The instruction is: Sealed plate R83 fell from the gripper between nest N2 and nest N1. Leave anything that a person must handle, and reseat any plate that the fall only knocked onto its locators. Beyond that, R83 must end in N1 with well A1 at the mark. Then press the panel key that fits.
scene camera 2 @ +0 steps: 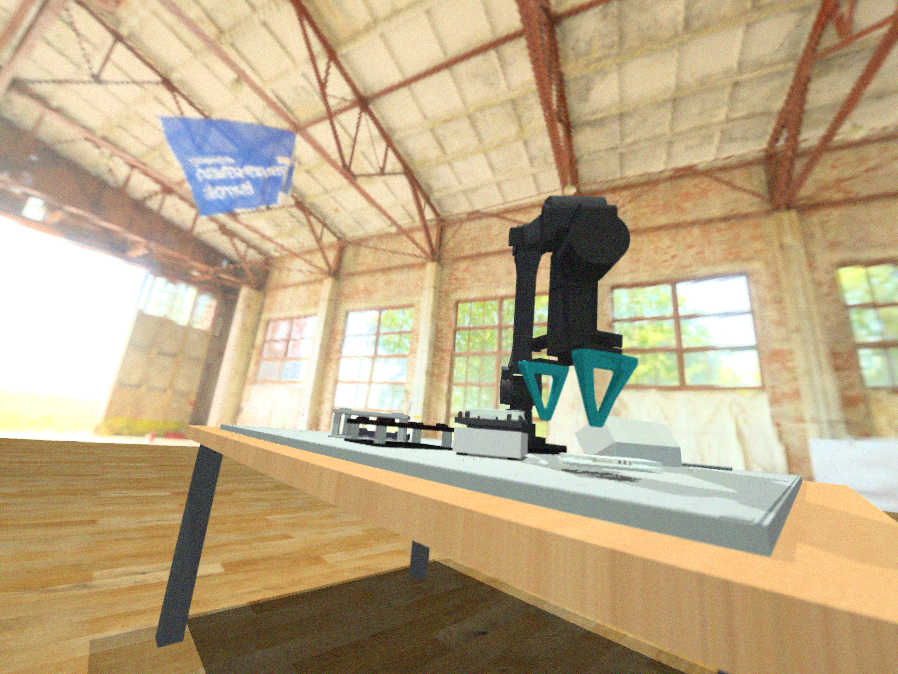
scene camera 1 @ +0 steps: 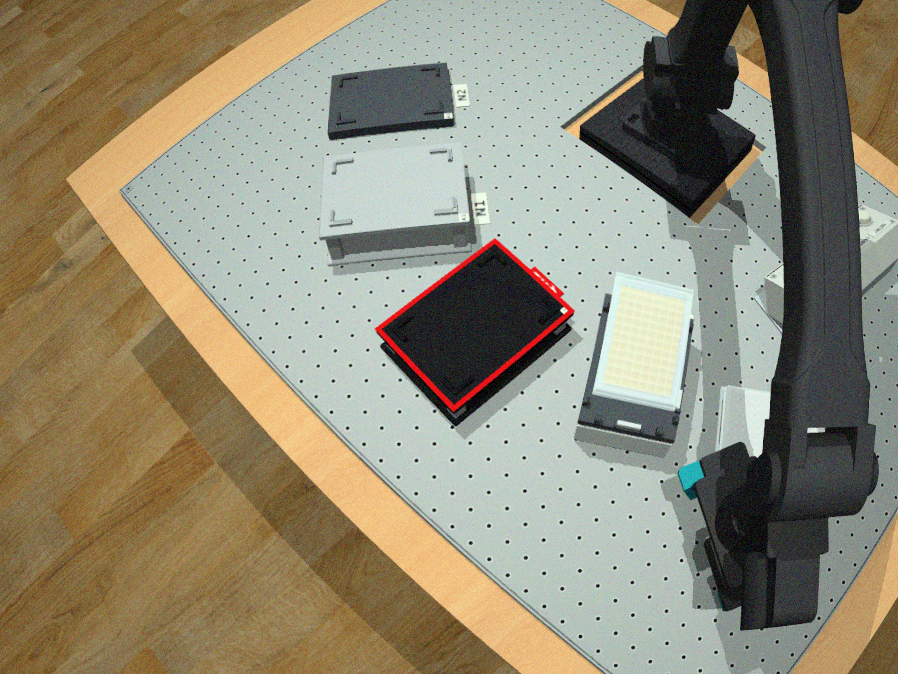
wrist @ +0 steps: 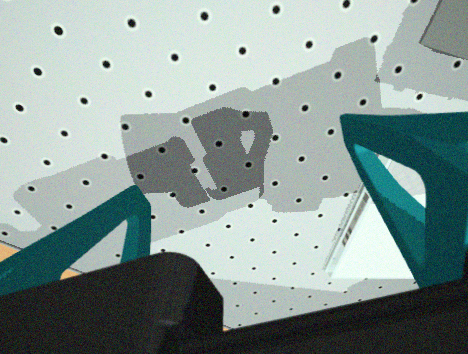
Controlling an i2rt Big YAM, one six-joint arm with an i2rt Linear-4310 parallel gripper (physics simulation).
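Pixels of known places: gripper, fingertip midpoint: [scene camera 2: 567, 423] [scene camera 1: 711, 540] [wrist: 236, 164]; arm's base, origin of the base link: [scene camera 1: 673, 135].
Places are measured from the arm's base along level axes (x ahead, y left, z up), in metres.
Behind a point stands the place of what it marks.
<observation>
Nest N1 [scene camera 1: 395, 192] @[x 0.325, y -0.181, z 0.038 m] is a raised light-grey stand with corner locators and no plate. Nest N2 [scene camera 1: 391, 97] @[x 0.184, y -0.330, z -0.004 m] is low, dark and bare. A plate with pale yellow wells [scene camera 1: 645, 340] [scene camera 2: 493, 414] lies on a dark-topped grey block [scene camera 1: 623, 436] @[x 0.392, y 0.176, z 0.017 m] [scene camera 2: 489, 441] @[x 0.389, y 0.182, z 0.002 m]; whether it is fully seated is unclear. A flat whitish plate [scene camera 1: 743, 413] @[x 0.279, y 0.269, z -0.007 m] [wrist: 377, 260] @[x 0.258, y 0.343, z -0.007 m] lies on the board, partly hidden by the arm; its label is unreadable. My gripper [scene camera 1: 707, 540] @[x 0.429, y 0.316, z 0.030 m] [scene camera 2: 570, 420] @[x 0.429, y 0.316, z 0.030 m] [wrist: 236, 164] @[x 0.429, y 0.316, z 0.030 m] is open and empty, above the board, to the side of the whitish plate.
A black nest with a red border and red tag [scene camera 1: 475, 326] @[x 0.391, y -0.012, z 0.019 m] stands between N1 and the grey block. A pale panel box with a knob [scene camera 1: 874, 235] @[x -0.005, y 0.304, z 0.059 m] [scene camera 2: 638, 441] @[x 0.091, y 0.308, z 0.021 m] is partly behind the arm. The arm's black base [scene camera 1: 667, 145] @[x 0.039, y 0.010, z 0.019 m] stands at the upper right. Wood edges the perforated board [scene camera 1: 507, 471] @[x 0.478, y 0.102, z -0.021 m].
</observation>
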